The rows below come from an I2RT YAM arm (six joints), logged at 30 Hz.
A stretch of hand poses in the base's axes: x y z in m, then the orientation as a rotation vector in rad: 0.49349, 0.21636, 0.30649, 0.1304, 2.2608, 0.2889; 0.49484, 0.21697, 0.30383, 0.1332, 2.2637, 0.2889; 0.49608, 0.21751, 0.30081, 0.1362, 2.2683, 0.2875; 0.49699, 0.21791, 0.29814, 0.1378, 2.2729, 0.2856; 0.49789, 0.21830, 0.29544, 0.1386, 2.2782, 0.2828; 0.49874, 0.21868, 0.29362, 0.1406, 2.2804, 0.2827; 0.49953, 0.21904, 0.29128, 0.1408, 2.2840, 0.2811; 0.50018, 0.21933, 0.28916, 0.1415, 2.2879, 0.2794; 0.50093, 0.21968, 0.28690, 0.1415, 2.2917, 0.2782; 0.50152, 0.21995, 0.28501, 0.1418, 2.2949, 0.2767; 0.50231, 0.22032, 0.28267, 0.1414, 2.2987, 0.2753; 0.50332, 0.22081, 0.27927, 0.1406, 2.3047, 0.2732; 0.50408, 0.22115, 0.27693, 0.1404, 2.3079, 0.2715
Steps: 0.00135, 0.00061, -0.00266, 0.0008, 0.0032, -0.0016; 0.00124, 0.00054, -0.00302, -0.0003, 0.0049, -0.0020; 0.00091, 0.00040, -0.00267, -0.0011, 0.0047, -0.0012; 0.00090, 0.00039, -0.00270, -0.0020, 0.0052, -0.0008; 0.00085, 0.00038, -0.00182, 0.0005, 0.0024, -0.0012; 0.00079, 0.00036, -0.00234, -0.0013, 0.0035, -0.0002; 0.00065, 0.00029, -0.00212, -0.0012, 0.0039, -0.0006; 0.00075, 0.00035, -0.00226, -0.0010, 0.0037, 0.0001; 0.00059, 0.00027, -0.00189, -0.0011, 0.0031, -0.0003; 0.00079, 0.00037, -0.00234, -0.0013, 0.0037, 0.0003; 0.00101, 0.00049, -0.00340, -0.0020, 0.0057, 0.0006; 0.00076, 0.00034, -0.00234, -0.0014, 0.0031, 0.0000
